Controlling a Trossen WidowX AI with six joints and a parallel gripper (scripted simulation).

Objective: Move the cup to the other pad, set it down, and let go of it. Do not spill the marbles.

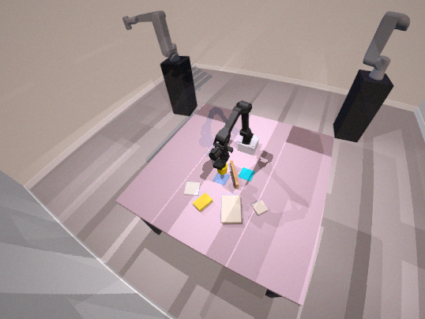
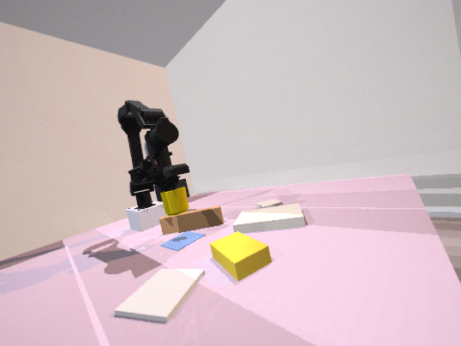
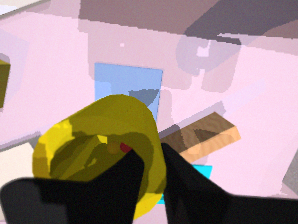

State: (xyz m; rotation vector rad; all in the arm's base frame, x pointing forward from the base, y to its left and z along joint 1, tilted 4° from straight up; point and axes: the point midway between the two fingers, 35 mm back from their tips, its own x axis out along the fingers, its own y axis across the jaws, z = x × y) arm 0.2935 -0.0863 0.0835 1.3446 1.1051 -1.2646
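Right now my gripper tip is 50 mm past the cyan pad, 150 mm to the right of it and 120 mm above it. Round my gripper tip: wooden block: 10 mm behind, 70 mm to the left, 100 mm below; then blue pad: 30 mm ahead, 10 mm to the right, 120 mm below; then yellow cup: 20 mm ahead.
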